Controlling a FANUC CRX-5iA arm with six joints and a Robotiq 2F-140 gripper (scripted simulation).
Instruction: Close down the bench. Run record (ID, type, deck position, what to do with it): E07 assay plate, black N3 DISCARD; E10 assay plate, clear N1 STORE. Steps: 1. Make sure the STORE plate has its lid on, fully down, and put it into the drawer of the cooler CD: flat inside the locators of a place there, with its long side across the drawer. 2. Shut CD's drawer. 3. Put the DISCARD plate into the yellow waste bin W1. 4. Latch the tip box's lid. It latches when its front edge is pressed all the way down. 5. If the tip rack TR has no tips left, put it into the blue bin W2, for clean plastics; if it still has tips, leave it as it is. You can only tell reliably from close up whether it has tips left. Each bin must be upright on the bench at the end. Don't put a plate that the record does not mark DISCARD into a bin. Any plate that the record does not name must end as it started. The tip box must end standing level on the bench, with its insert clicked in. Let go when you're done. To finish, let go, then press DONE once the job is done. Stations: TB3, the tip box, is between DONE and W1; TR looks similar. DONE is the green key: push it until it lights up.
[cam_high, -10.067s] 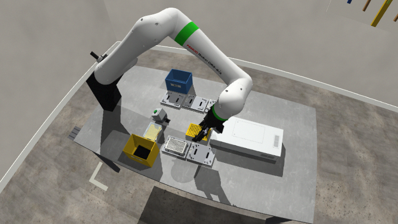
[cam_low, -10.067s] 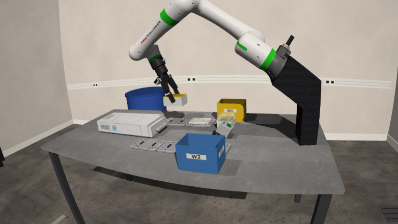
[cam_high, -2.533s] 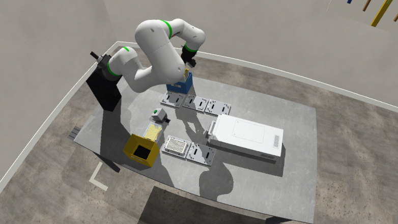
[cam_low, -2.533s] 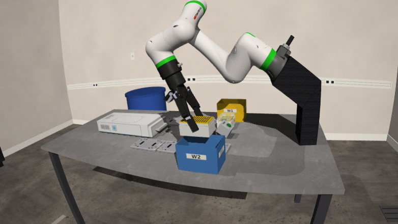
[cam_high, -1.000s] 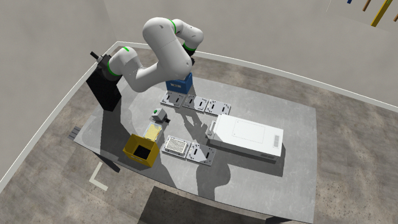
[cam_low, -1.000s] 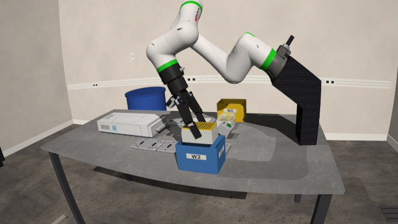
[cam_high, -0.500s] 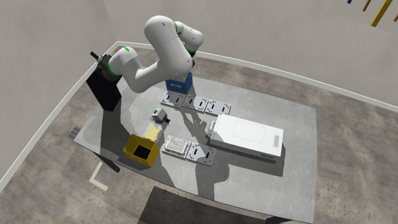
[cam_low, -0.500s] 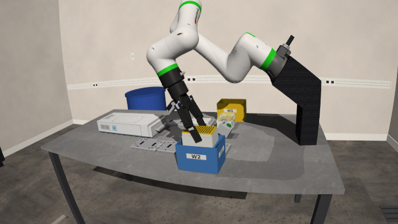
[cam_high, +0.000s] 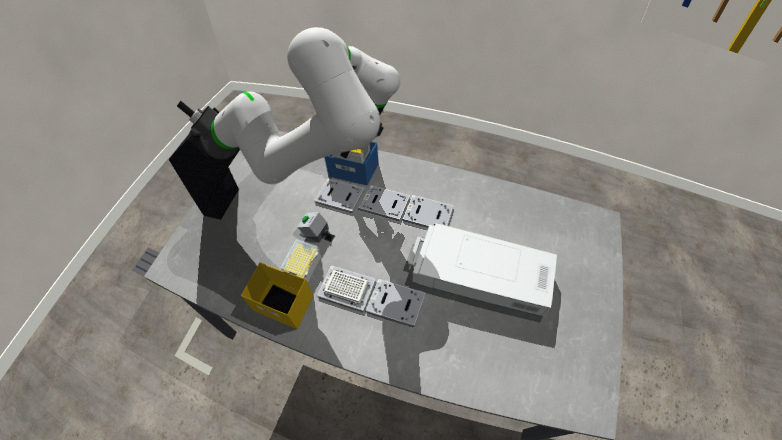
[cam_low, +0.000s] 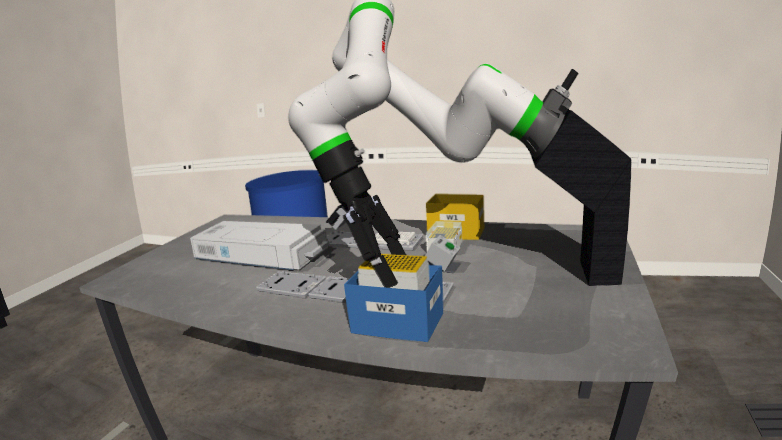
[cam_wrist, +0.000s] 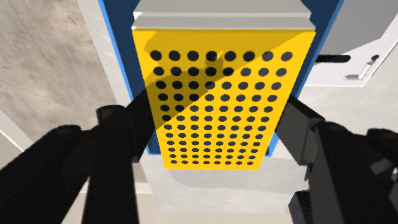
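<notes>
Right now my hand is 10 cm above the blue bin W2. The rest, counted from my hand: green DONE key: 32 cm to the right, 11 cm behind, 8 cm below; then yellow tip rack TR: 1 cm below, 1 cm behind; then clear tip box lid: 48 cm to the right, 9 cm behind, 8 cm below.
</notes>
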